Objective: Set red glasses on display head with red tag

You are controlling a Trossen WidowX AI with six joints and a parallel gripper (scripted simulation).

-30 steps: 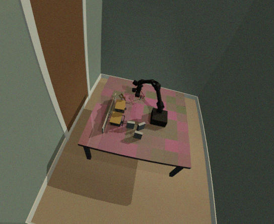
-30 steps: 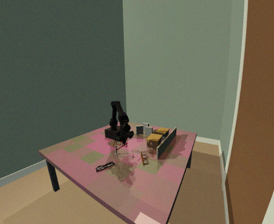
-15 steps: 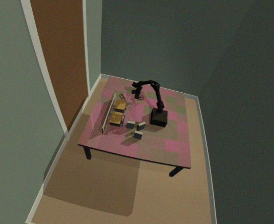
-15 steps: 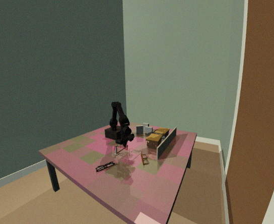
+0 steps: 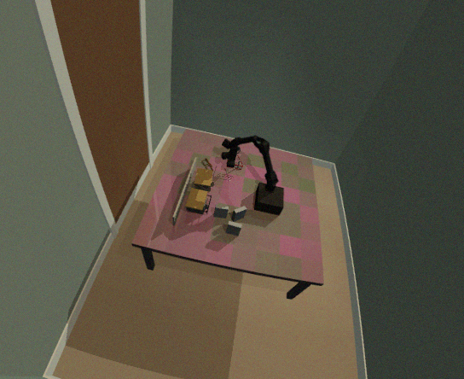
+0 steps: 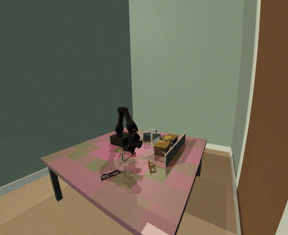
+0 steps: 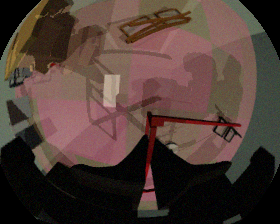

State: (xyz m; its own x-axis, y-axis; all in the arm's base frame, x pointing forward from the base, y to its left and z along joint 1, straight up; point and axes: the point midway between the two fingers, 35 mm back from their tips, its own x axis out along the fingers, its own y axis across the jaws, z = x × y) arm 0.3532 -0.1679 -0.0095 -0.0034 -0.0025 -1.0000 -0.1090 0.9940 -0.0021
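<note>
My gripper tip is now 6 cm past the small post, 7 cm to the left of it and 4 cm above it. The rest, counted from my gripper tip: grey backboard (26 cm ahead, 37 cm to the left, 1 cm below); yellow display head (13 cm ahead, 24 cm to the left).
</note>
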